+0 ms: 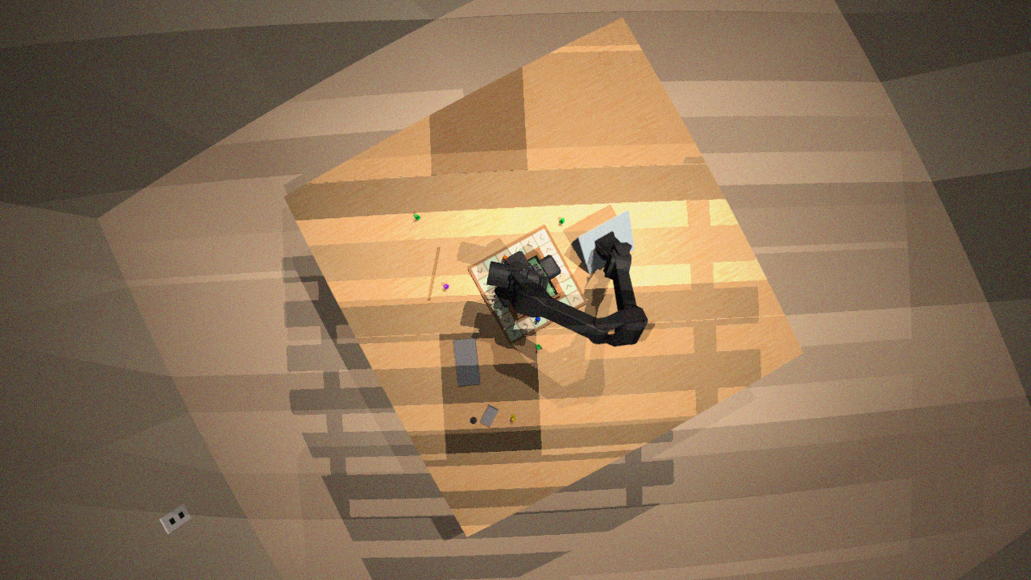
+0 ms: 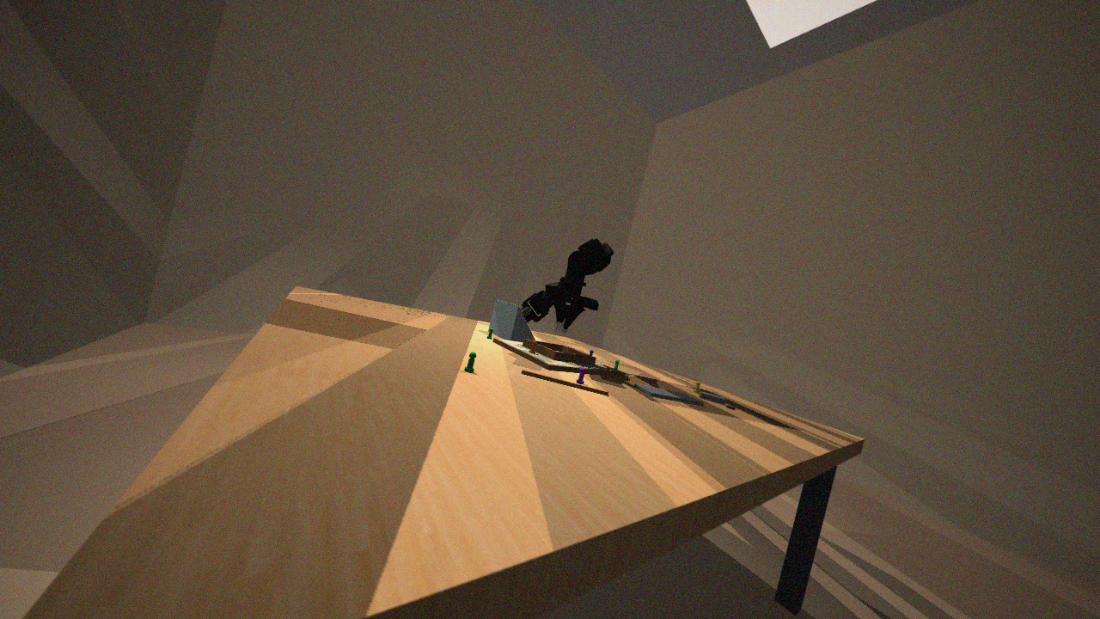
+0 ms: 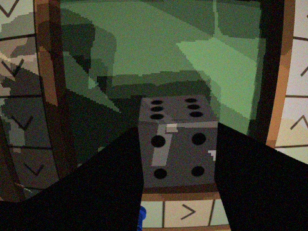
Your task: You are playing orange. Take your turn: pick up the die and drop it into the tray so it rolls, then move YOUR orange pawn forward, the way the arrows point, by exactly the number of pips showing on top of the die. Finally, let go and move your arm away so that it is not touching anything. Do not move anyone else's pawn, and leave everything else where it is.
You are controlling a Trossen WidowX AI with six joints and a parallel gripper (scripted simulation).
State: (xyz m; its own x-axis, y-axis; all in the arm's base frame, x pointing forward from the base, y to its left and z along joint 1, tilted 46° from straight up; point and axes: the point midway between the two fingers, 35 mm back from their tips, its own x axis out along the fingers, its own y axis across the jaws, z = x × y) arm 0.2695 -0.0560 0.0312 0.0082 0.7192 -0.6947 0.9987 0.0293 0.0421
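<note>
Right now my gripper tip is 10 cm to the left of the orange pawn, 6 cm above it and 2 cm short of it. Round my gripper tip: white die (right at my gripper tip); purple pawn (23 cm ahead, 12 cm to the right, 8 cm below); green tray (8 cm below, 1 cm to the left).
</note>
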